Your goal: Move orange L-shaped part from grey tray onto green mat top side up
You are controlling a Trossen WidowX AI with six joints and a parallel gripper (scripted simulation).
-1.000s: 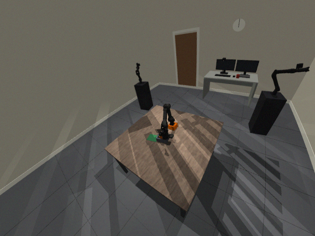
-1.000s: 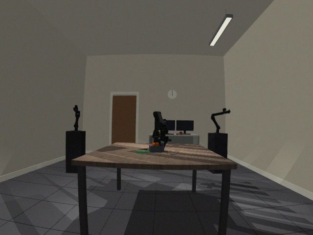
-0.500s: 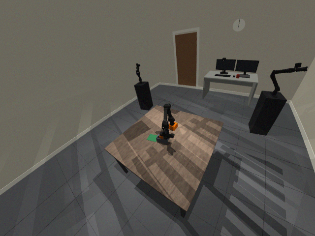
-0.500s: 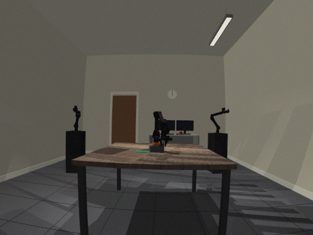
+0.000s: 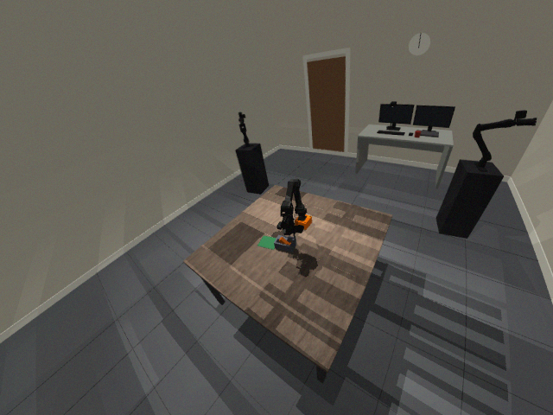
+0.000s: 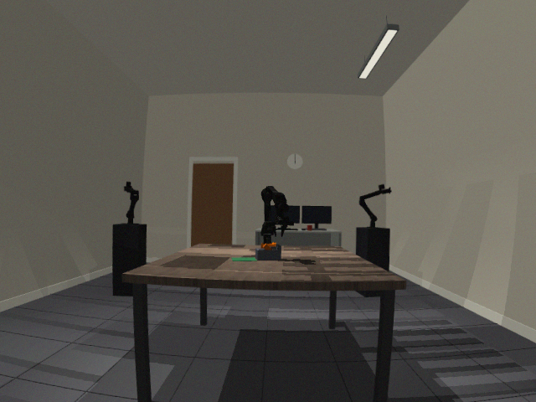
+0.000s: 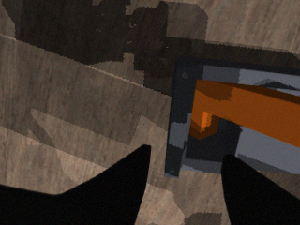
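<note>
The orange L-shaped part is 100 mm below my gripper tip, 40 mm to the right of it and 10 mm behind it. Also, from my gripper tip: green mat 220 mm to the right, 160 mm below, 10 mm ahead.
</note>
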